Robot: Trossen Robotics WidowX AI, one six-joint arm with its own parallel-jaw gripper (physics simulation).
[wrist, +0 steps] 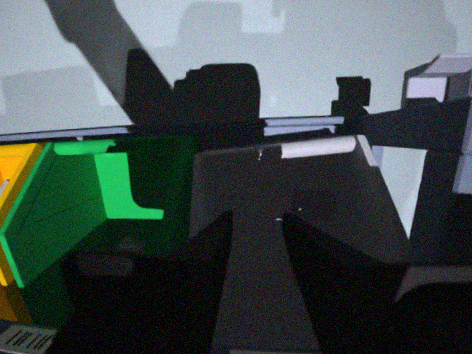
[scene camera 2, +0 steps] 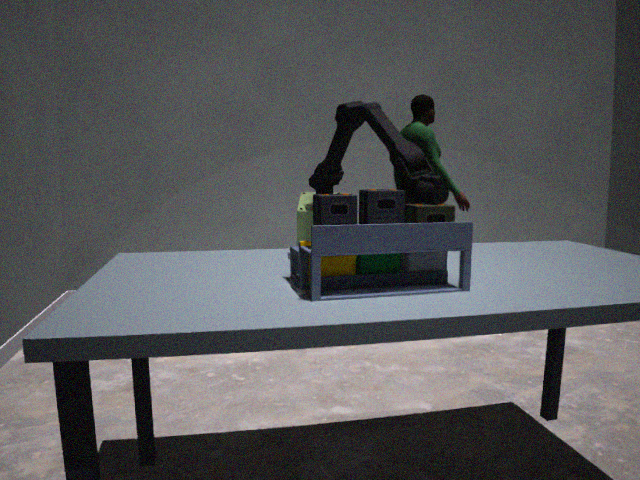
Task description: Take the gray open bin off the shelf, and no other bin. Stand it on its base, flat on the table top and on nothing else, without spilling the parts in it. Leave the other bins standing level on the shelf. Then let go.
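Frame: origin at the arm's base, x ahead, y down, z left, level; centimetres.
Where they show: gripper, fingertip midpoint: (wrist: 257, 218).
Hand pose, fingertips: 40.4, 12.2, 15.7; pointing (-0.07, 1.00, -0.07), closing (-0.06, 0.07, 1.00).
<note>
After its pixels a point has its place, as x, y, z.
The gray open bin (scene camera 2: 424, 261) @[49.2, 11.3, 18.4] (wrist: 250, 172) @[38.4, 16.3, 15.0] is in the shelf's lower row, beside the green bin (scene camera 2: 378, 264) @[50.0, 11.7, 6.9] (wrist: 55, 210) @[41.9, 12.1, 1.6]. In the wrist view it appears dark, with a brightly lit rim; its parts are too dark to make out. My gripper (wrist: 257, 218) @[40.4, 12.2, 15.7] is partly open, with nothing between its fingers. Its fingertips show in front of the gray bin's dark interior; whether they touch it I cannot tell. In the scene view the fingers are hidden behind the upper bins. A yellow bin (scene camera 2: 338, 265) @[51.4, 11.5, -2.9] (wrist: 17, 165) @[40.4, 16.4, -7.6] stands beyond the green one.
The shelf (scene camera 2: 392, 237) @[59.0, 4.0, 7.8] stands on the table (scene camera 2: 206, 289) @[48.4, 17.2, -33.7] (wrist: 320, 30) @[27.3, 17.3, 18.9]. Two dark bins (scene camera 2: 334, 208) @[56.5, -2.1, -4.7] (scene camera 2: 381, 205) @[54.5, -2.6, 6.2] and an olive bin (scene camera 2: 430, 212) @[54.0, -1.0, 17.9] stand in its upper row, with a pale green bin (scene camera 2: 304, 219) @[5.0, 5.2, -7.0] at the left. A person (scene camera 2: 423, 136) is behind the arm (scene camera 2: 348, 139) @[18.8, -19.3, 4.6].
</note>
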